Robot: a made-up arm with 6 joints. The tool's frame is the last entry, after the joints. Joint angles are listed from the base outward. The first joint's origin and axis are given. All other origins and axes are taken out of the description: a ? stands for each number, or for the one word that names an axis. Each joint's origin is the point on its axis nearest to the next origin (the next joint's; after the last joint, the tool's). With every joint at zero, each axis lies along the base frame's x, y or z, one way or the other. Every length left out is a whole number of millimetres.
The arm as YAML. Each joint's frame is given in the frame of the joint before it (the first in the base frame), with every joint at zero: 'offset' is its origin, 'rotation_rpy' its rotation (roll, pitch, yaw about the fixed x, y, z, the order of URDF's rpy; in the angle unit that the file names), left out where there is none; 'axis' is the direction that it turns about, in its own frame. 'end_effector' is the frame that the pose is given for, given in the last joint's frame.
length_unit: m
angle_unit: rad
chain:
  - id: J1
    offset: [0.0, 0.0, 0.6]
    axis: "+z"
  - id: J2
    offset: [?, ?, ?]
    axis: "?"
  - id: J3
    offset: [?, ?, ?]
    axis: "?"
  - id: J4
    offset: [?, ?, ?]
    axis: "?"
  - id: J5
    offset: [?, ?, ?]
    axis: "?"
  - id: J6
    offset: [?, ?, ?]
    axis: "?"
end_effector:
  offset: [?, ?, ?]
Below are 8 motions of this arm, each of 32 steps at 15 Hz.
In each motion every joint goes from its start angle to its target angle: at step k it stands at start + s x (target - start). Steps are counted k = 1, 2, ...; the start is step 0. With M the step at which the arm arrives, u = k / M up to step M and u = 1 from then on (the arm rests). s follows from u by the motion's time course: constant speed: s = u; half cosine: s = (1 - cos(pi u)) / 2; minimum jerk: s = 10 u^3 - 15 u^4 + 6 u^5.
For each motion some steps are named. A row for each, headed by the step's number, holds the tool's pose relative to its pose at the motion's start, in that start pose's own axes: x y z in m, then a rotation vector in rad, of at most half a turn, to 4 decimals.
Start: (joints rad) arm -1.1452 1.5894 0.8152 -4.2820 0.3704 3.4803
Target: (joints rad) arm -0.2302 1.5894 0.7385 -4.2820 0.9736 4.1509
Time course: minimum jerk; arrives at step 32
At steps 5, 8, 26, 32:
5: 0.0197 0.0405 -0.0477 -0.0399 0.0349 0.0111
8: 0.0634 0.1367 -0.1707 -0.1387 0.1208 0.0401
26: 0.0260 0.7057 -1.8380 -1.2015 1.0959 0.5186
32: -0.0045 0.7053 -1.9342 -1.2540 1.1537 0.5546

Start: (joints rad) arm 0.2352 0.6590 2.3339 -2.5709 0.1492 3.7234
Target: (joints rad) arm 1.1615 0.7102 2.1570 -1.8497 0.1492 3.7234
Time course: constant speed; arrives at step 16
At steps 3, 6, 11, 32:
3: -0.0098 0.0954 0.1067 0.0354 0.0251 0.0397
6: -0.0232 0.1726 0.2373 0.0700 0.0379 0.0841
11: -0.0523 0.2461 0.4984 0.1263 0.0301 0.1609
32: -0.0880 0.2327 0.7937 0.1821 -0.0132 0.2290

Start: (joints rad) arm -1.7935 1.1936 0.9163 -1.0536 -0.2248 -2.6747
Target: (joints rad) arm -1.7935 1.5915 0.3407 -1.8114 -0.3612 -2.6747
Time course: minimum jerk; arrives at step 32
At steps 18, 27, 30, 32:
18: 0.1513 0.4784 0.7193 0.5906 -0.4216 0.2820
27: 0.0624 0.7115 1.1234 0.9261 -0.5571 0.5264
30: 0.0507 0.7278 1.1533 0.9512 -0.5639 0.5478
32: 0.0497 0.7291 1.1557 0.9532 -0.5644 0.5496

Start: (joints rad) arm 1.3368 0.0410 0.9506 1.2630 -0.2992 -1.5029
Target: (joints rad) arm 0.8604 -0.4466 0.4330 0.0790 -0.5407 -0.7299
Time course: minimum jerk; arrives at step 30
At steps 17, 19, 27, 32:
17: -0.2885 -0.1339 0.2545 0.0293 0.1758 -0.2597
19: -0.3560 -0.1371 0.2831 0.0397 0.2136 -0.2893
27: -0.5126 -0.1228 0.3227 0.0679 0.2964 -0.3291
32: -0.5180 -0.1218 0.3235 0.0690 0.2991 -0.3297

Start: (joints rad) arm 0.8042 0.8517 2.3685 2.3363 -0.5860 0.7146
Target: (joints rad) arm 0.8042 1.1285 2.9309 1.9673 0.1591 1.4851
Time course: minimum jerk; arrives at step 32
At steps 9, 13, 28, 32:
9: -0.0371 0.0067 -0.0071 -0.0480 -0.0559 -0.0528
13: -0.0921 0.0143 -0.0226 -0.1118 -0.1150 -0.1432
28: -0.3242 0.0363 -0.1327 -0.3280 -0.1232 -0.5717
32: -0.3307 0.0369 -0.1365 -0.3333 -0.1190 -0.5834

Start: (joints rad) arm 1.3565 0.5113 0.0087 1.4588 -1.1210 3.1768
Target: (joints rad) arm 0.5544 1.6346 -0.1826 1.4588 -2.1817 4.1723
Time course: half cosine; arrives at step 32
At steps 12, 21, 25, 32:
12: 0.5773 -0.4388 -0.0512 -0.6197 -0.5028 -0.3693
21: 1.0486 -1.2356 0.1751 -1.5257 -0.8912 -1.0773
25: 1.0910 -1.5318 0.2841 -1.8550 -0.9221 -1.3534
32: 1.0791 -1.7488 0.3617 -2.1066 -0.9030 -1.5577

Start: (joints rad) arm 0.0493 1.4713 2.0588 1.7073 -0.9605 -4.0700
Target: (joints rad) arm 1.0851 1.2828 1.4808 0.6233 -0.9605 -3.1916
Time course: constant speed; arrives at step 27
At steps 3, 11, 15, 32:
3: -0.2018 -0.1325 -0.0981 -0.0222 -0.0668 -0.1854
11: -0.8337 -0.3416 -0.3634 -0.1300 -0.1682 -0.7088
15: -1.1826 -0.3553 -0.4890 -0.2044 -0.1752 -0.9792
32: -2.2201 -0.0073 -0.7804 -0.4749 -0.0223 -1.7861

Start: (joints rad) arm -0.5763 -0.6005 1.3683 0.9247 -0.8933 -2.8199
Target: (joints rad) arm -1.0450 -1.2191 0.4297 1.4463 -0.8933 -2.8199
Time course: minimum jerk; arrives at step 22
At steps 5, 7, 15, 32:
5: -0.0536 0.0237 -0.0203 -0.0714 -0.0167 0.0386
7: -0.1297 0.0488 -0.0449 -0.1656 -0.0382 0.0906
15: -0.6522 0.0469 -0.1110 -0.7135 -0.1544 0.4106
32: -0.8192 -0.0021 -0.0949 -0.8781 -0.1868 0.5108

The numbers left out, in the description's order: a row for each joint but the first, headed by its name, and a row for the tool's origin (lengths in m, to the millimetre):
J2: xyz 0.15 0.0 0.0, axis +y
J3: xyz 0.0 0.0 1.34, axis -y
J4: xyz 0.87 0.0 0.13, axis -x
J5: xyz 0.0 0.0 0.0, axis -y
J6: xyz 0.18 0.0 0.0, axis -x
tool: xyz 0.0 0.0 0.0

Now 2 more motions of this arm.
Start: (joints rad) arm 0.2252 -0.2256 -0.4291 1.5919 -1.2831 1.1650
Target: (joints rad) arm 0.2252 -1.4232 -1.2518 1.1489 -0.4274 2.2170
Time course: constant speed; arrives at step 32
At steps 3, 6, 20, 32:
3: -0.0406 0.1256 -0.0057 -0.0519 -0.0542 -0.0654
6: -0.0807 0.2494 0.0038 -0.1012 -0.0987 -0.1384
20: -0.2465 0.7563 0.2286 -0.2917 -0.1549 -0.5453
32: -0.3397 1.0275 0.5963 -0.3926 0.0186 -0.9030

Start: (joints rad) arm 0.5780 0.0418 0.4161 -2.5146 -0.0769 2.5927
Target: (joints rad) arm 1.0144 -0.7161 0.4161 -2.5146 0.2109 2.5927
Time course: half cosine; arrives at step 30
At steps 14, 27, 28, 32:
14: -0.5142 0.0648 0.4765 0.1005 -0.2411 0.0730
27: -1.2372 -0.1689 0.7360 0.3004 -0.5024 0.1357
28: -1.2555 -0.1788 0.7376 0.3066 -0.5086 0.1370
32: -1.2703 -0.1869 0.7386 0.3116 -0.5136 0.1380

